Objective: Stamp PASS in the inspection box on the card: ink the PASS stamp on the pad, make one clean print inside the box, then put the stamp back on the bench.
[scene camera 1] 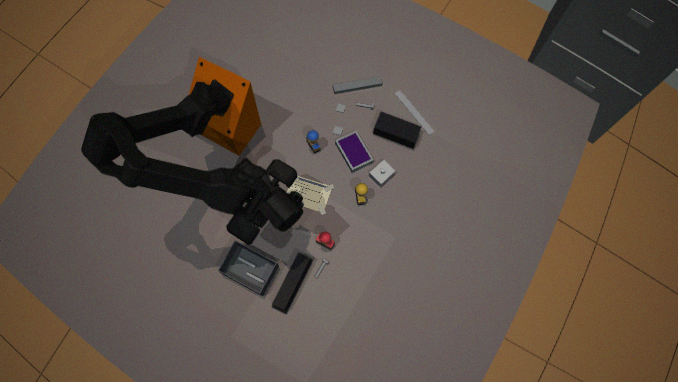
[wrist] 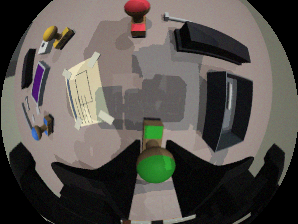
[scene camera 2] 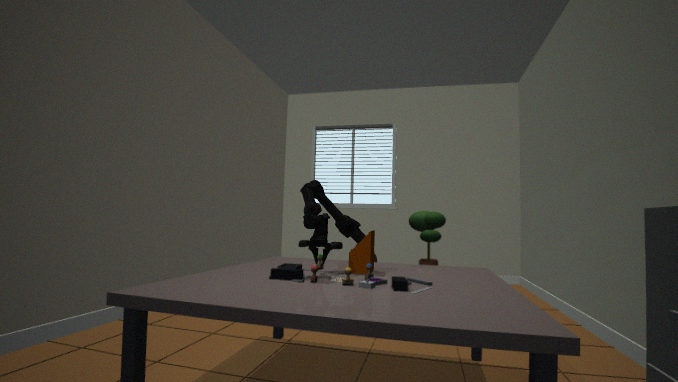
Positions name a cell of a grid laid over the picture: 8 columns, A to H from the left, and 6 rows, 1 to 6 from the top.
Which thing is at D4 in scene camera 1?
A cream card.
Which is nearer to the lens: the dark tray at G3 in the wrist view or the black bar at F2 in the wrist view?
The black bar.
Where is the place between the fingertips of the gripper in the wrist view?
E4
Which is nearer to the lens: the green-knobbed stamp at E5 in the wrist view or the black bar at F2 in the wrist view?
The green-knobbed stamp.
